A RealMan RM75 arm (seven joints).
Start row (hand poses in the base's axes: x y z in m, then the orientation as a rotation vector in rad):
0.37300, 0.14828, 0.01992, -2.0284, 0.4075, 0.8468
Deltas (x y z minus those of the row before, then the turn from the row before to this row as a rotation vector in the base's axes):
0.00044, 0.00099, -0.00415, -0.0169, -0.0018, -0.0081
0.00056, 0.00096, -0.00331, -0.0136, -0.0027, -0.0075
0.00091, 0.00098, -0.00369, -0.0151, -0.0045, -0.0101
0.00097, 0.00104, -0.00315, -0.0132, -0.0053, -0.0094
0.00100, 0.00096, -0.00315, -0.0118, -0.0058, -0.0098
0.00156, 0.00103, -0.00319, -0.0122, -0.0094, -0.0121
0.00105, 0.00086, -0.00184, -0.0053, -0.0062, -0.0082
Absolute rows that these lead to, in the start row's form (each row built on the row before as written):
0.37344, 0.14927, 0.01577, -2.0416, 0.4229, 0.8391
0.37400, 0.15023, 0.01246, -2.0522, 0.4356, 0.8309
0.37491, 0.15121, 0.00877, -2.0638, 0.4507, 0.8191
0.37588, 0.15225, 0.00562, -2.0740, 0.4637, 0.8069
0.37688, 0.15321, 0.00247, -2.0829, 0.4762, 0.7940
0.37844, 0.15424, -0.00072, -2.0922, 0.4892, 0.7757
0.37949, 0.15510, -0.00256, -2.0957, 0.4967, 0.7637

